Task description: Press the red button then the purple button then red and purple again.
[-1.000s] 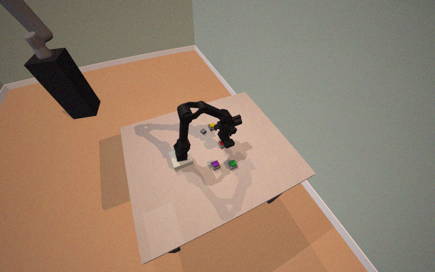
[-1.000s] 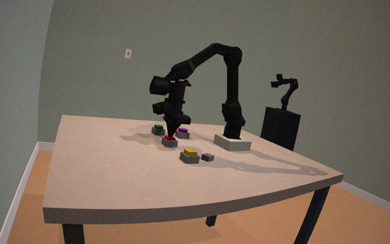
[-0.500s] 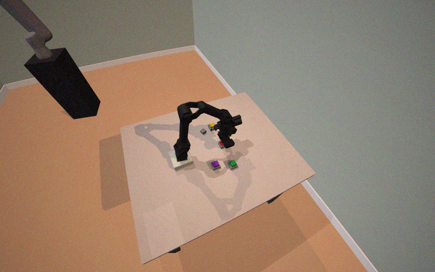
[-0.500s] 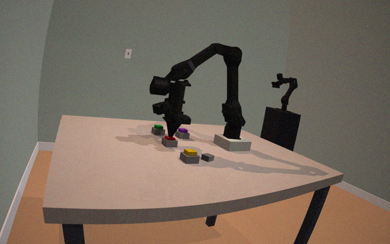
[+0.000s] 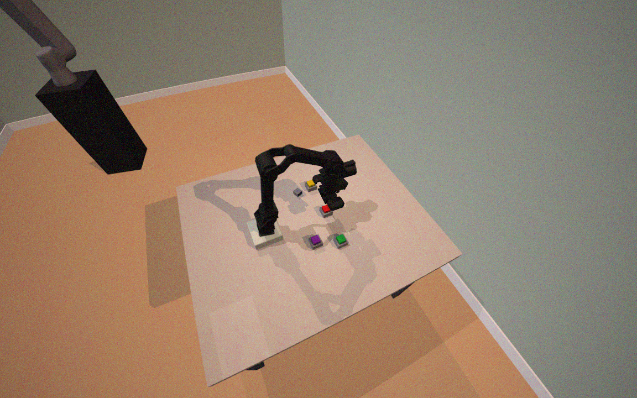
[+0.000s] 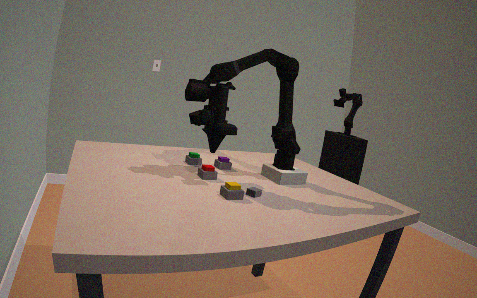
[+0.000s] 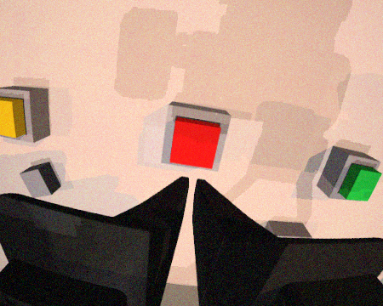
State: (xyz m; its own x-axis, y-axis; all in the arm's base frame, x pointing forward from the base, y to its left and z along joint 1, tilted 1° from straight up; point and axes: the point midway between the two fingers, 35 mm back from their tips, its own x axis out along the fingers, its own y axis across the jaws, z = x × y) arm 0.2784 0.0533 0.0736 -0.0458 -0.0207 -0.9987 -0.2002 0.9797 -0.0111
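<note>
My gripper tip is now 1 cm short of the red button and 5 cm above it. From my gripper tip the other things lie so: green button 3 cm ahead, 17 cm to the right, 5 cm below; yellow button 3 cm behind, 17 cm to the left, 5 cm below; purple button 8 cm behind, 14 cm to the right, 5 cm below.
</note>
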